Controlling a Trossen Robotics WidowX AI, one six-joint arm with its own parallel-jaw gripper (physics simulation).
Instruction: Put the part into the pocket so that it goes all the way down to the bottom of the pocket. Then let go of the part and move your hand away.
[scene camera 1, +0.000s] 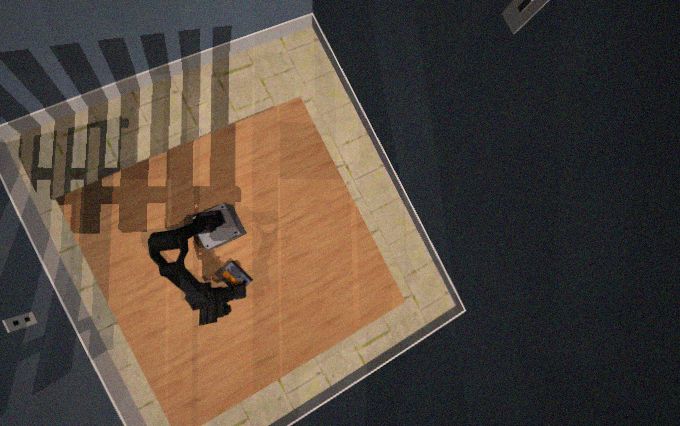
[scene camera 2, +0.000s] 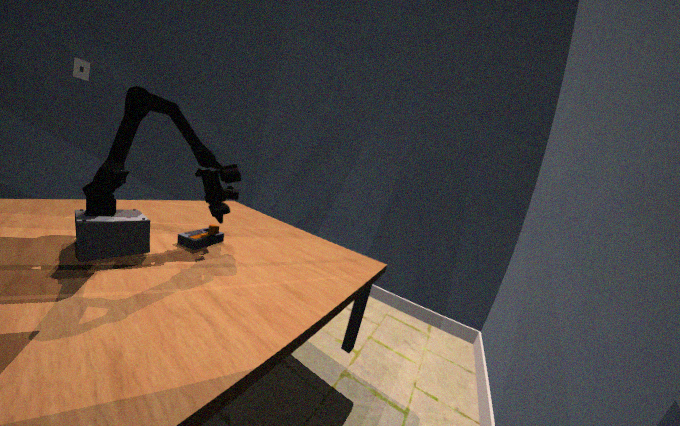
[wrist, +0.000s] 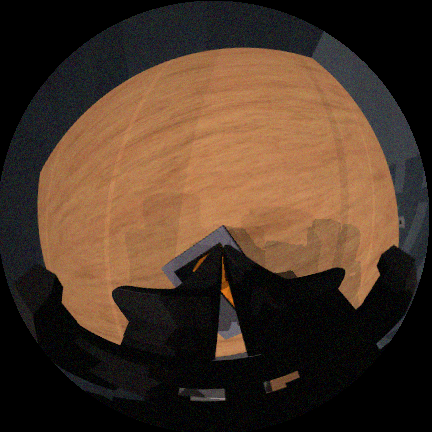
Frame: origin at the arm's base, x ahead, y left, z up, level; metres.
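Seen in the pictures: gripper, fingertip midpoint: (scene camera 1: 233, 294) (scene camera 2: 221, 223) (wrist: 221, 249); arm's base, link origin: (scene camera 1: 216, 219) (scene camera 2: 100, 213).
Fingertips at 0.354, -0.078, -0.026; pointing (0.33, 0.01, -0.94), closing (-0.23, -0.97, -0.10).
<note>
Offsets run from my fingertips to a thing's top centre, as dx, dy, dz. Level surfaces: height alone.
The orange part @(-0.062, -0.001, -0.014) (scene camera 1: 229, 277) (scene camera 2: 214, 229) (wrist: 227, 291) lies in the pocket of a small grey block @(-0.065, +0.014, -0.043) (scene camera 1: 241, 272) (scene camera 2: 200, 243) (wrist: 196, 249). In the scene camera 2 view its raised end stands above the rim, at the block's right end. How deep the rest sits I cannot tell. My gripper (scene camera 2: 219, 221) (wrist: 221, 249) points down just above the raised end, fingertips together, with no part seen held between them. In the wrist view the fingers hide most of the part and pocket; orange shows beside and between them. In the scene camera 1 view the arm hides the fingertips.
The arm's grey base box (scene camera 1: 230, 228) (scene camera 2: 112, 238) stands on the wooden table @(dz -0.079) (scene camera 1: 321, 215) (scene camera 2: 200, 321) (wrist: 250, 150), close to the pocket block. The table's edge and a dark leg (scene camera 2: 357, 318) show in the scene camera 2 view. Shadows cross the table.
</note>
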